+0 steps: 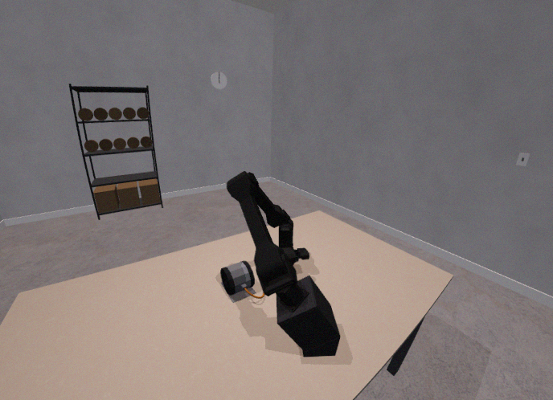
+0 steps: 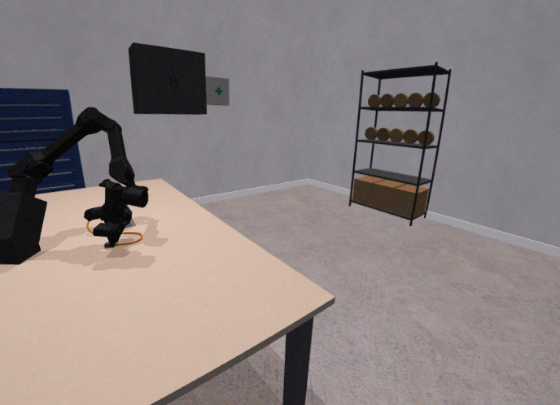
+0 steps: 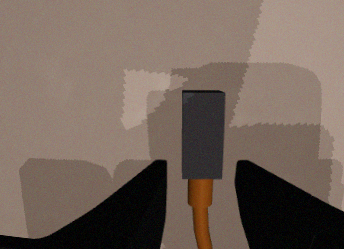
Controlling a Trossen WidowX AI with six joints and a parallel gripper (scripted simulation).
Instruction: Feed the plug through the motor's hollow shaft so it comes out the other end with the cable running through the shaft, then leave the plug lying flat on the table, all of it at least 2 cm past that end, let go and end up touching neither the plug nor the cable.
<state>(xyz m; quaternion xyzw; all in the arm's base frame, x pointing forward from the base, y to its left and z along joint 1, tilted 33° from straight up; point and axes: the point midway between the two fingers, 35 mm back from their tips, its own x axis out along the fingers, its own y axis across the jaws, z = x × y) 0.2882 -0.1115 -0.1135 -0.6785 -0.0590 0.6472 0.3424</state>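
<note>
Now: the dark grey plug 4 cm below my hand, 2 cm behind it and 1 cm to the left of it.
</note>
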